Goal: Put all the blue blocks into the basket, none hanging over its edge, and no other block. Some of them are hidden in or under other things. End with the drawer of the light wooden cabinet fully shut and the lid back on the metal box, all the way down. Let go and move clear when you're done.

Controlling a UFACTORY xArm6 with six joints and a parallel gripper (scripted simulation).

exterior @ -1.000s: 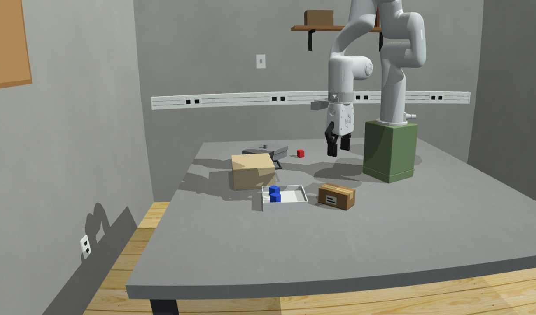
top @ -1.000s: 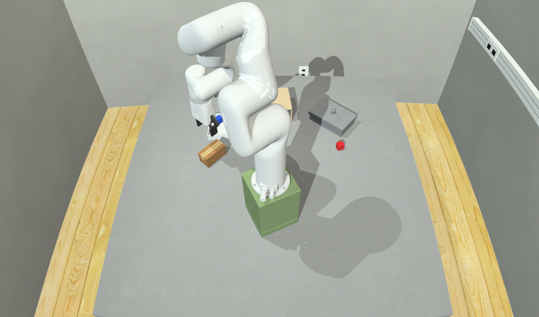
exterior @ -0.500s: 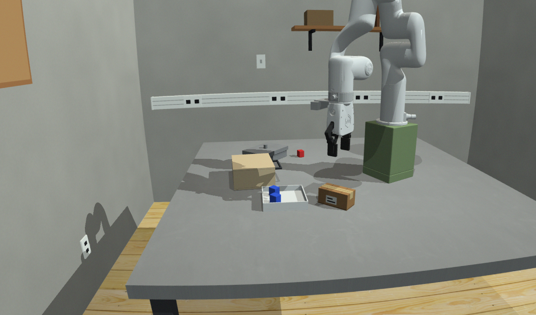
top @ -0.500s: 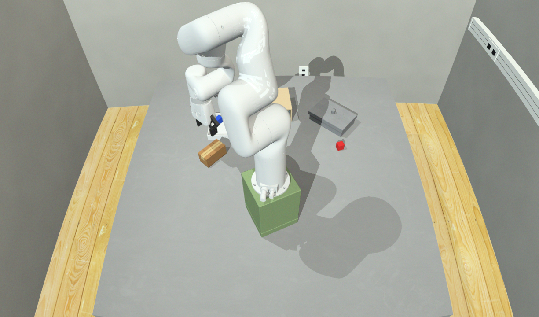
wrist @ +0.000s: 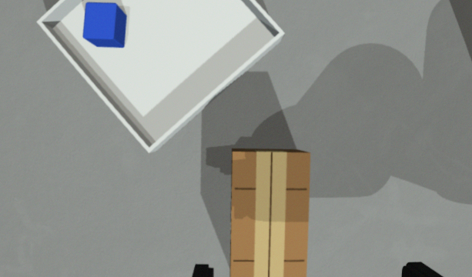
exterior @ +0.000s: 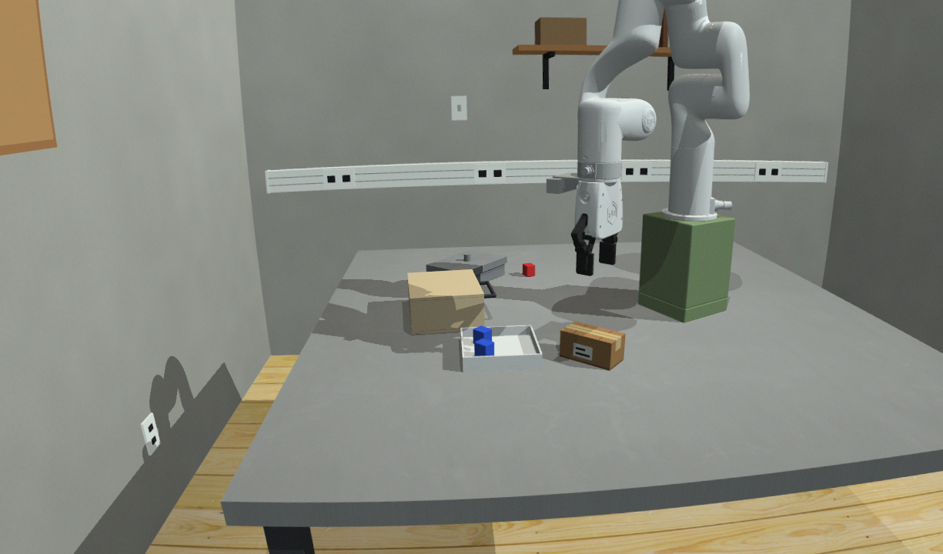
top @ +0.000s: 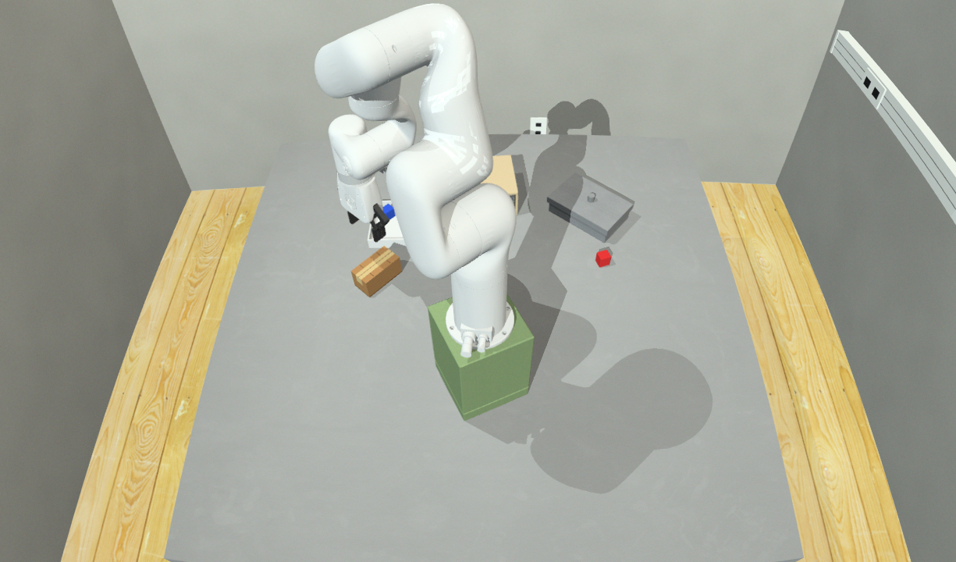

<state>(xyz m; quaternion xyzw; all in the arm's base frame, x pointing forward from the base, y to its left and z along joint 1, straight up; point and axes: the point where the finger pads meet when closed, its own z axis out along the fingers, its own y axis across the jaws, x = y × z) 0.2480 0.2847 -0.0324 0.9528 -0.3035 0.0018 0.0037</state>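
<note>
The brown cardboard box lies 15 cm below my hand. Round my hand: light wooden cabinet: 30 cm ahead, 21 cm to the right, 15 cm below; then white basket: 18 cm below, 18 cm ahead, 1 cm to the right; then red block: 54 cm to the right, 17 cm below, 11 cm ahead.
</note>
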